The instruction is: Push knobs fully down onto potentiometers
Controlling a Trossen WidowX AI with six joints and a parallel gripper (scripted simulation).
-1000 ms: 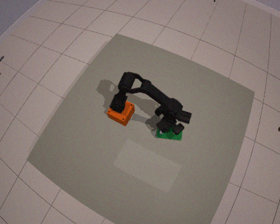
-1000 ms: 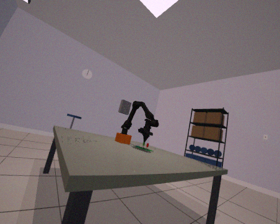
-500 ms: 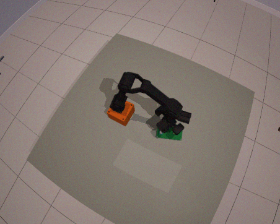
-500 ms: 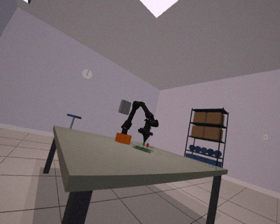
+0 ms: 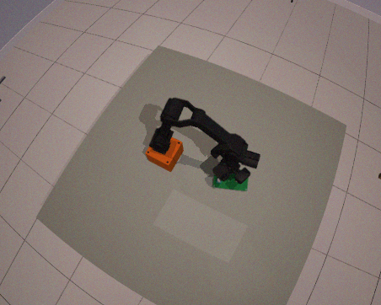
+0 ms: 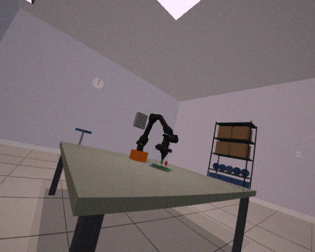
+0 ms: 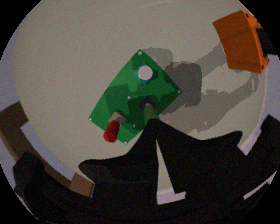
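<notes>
Now: the green round knob 20 mm below my gripper tip. Round my gripper tip: red knob 60 mm ahead, 10 mm to the right, 20 mm below.
</notes>
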